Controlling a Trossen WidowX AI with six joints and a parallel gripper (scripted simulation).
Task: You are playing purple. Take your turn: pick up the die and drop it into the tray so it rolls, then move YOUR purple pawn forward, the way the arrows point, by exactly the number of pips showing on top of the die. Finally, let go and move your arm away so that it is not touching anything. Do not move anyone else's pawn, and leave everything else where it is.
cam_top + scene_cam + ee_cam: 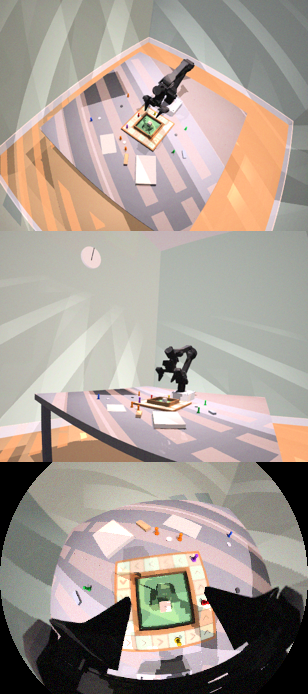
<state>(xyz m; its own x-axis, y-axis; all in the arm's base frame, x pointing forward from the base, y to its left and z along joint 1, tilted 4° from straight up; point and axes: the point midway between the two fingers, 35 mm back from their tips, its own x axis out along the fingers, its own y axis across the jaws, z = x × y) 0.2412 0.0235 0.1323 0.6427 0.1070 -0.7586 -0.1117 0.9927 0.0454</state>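
Right now my gripper tip is 12 cm short of the purple pawn, 10 cm to the left of it and 12 cm above it. Also, from my gripper tip: green-floored tray: 15 cm below; then wooden block: 30 cm ahead, 8 cm to the left, 14 cm below; then red pawn: 1 cm behind, 11 cm to the right, 12 cm below.
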